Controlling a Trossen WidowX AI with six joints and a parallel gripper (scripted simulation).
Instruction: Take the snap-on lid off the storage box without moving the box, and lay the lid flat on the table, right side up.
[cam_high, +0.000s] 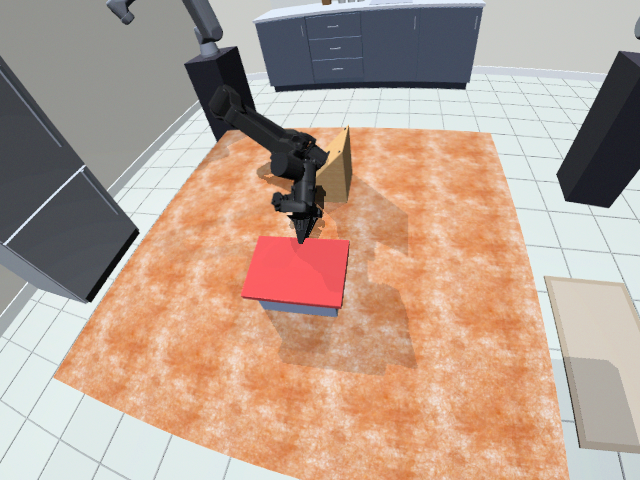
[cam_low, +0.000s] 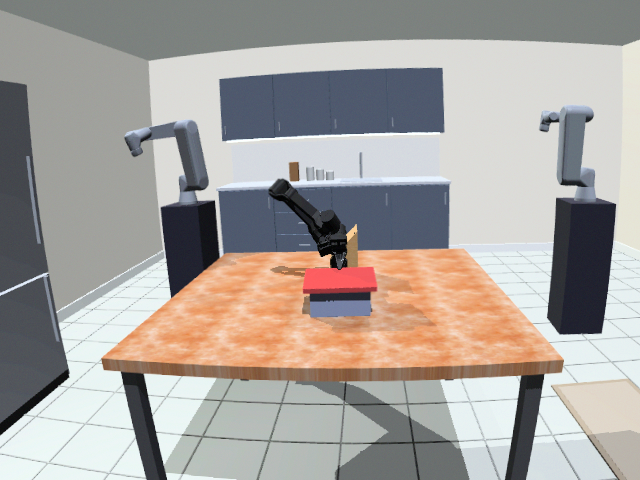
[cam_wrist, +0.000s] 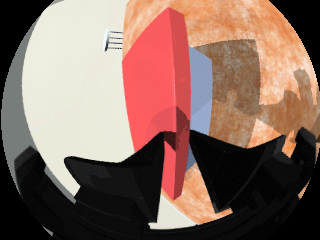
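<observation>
Right now the red lid is 80 mm ahead of my gripper tip and 10 mm to the left of it. Also, from my gripper tip: storage box: 70 mm ahead, 10 mm to the left, 60 mm below.
</observation>
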